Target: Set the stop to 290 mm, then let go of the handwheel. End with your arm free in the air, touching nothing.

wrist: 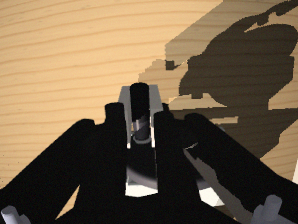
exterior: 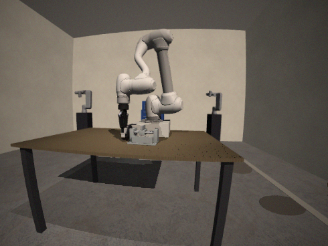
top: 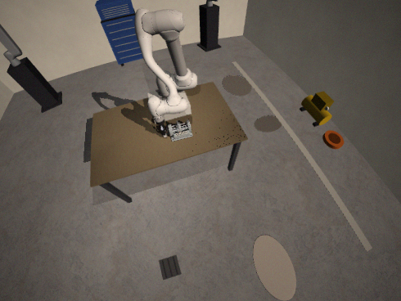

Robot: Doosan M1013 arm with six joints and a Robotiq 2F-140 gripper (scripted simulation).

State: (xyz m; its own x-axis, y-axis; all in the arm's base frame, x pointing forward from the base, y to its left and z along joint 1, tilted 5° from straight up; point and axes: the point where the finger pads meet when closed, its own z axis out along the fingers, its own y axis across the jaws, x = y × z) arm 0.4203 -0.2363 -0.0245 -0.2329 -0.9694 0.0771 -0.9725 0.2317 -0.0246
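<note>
Right now the grey stop fixture is 10 mm ahead of my hand, 140 mm to the left of it and 20 mm above it. The rest, counted from my hand: black handwheel handle (20 mm below).
</note>
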